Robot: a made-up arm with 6 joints. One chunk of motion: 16 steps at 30 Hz.
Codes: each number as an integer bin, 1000 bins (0 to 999) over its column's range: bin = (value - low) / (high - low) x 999, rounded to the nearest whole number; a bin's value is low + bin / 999 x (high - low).
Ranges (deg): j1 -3..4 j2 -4..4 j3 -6..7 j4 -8..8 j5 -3..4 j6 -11..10
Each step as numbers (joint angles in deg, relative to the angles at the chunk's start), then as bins.
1 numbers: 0.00 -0.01 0.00 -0.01 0.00 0.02
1 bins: 428 498 461 499 428 524
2 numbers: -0.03 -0.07 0.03 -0.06 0.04 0.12
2 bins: 424 491 463 496 434 529
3 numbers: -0.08 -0.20 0.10 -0.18 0.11 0.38
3 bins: 417 475 469 488 444 541
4 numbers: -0.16 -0.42 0.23 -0.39 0.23 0.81
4 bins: 405 447 479 475 461 562
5 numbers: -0.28 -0.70 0.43 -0.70 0.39 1.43
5 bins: 388 412 494 456 484 591
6 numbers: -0.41 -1.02 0.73 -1.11 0.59 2.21
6 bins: 370 372 517 430 512 628
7 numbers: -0.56 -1.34 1.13 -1.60 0.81 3.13
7 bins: 348 332 548 400 544 672
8 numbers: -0.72 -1.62 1.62 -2.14 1.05 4.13
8 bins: 325 297 586 366 578 720
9 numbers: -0.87 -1.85 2.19 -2.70 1.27 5.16
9 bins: 304 268 629 331 609 769
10 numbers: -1.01 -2.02 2.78 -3.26 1.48 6.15
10 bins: 284 247 675 296 639 816
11 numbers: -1.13 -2.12 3.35 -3.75 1.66 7.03
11 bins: 267 235 719 265 665 858
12 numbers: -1.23 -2.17 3.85 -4.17 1.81 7.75
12 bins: 253 229 757 239 686 892
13 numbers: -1.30 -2.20 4.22 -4.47 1.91 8.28
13 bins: 243 225 785 220 701 917
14 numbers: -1.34 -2.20 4.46 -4.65 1.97 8.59
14 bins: 237 225 804 209 709 932
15 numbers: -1.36 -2.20 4.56 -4.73 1.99 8.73
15 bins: 234 225 811 204 712 939
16 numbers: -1.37 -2.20 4.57 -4.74 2.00 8.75
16 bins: 233 225 812 204 714 940
